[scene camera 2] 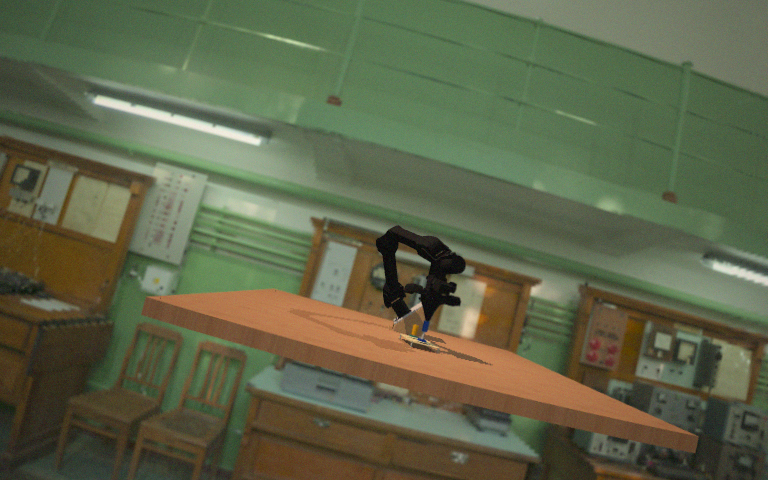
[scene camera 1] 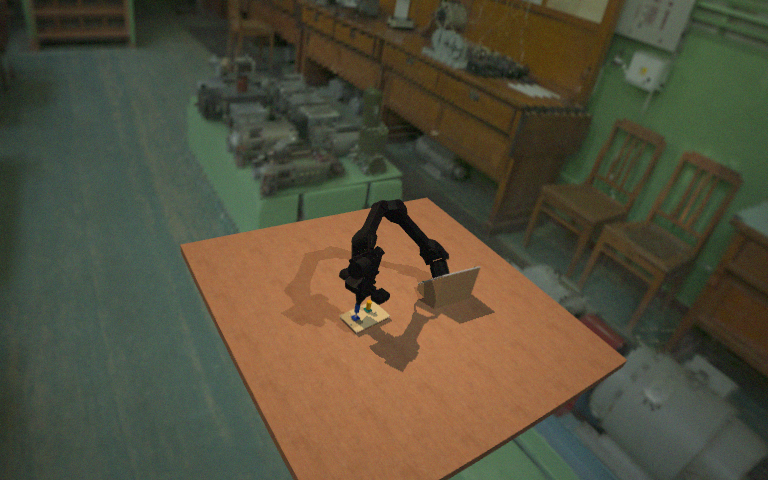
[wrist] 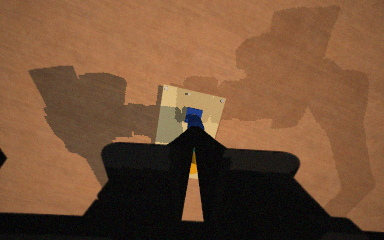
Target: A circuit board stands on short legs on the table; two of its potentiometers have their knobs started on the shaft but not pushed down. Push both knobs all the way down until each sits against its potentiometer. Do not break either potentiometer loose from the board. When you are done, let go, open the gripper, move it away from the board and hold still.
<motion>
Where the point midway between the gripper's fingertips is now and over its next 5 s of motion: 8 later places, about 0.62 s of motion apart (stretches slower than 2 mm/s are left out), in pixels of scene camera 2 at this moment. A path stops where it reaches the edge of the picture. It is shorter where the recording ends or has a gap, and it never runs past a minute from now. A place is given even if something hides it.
My gripper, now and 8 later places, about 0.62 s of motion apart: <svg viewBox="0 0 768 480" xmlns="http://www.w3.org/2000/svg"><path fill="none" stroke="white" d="M427 321L427 321L426 323L426 325L425 326L425 326L425 327L425 323L418 312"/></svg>
</motion>
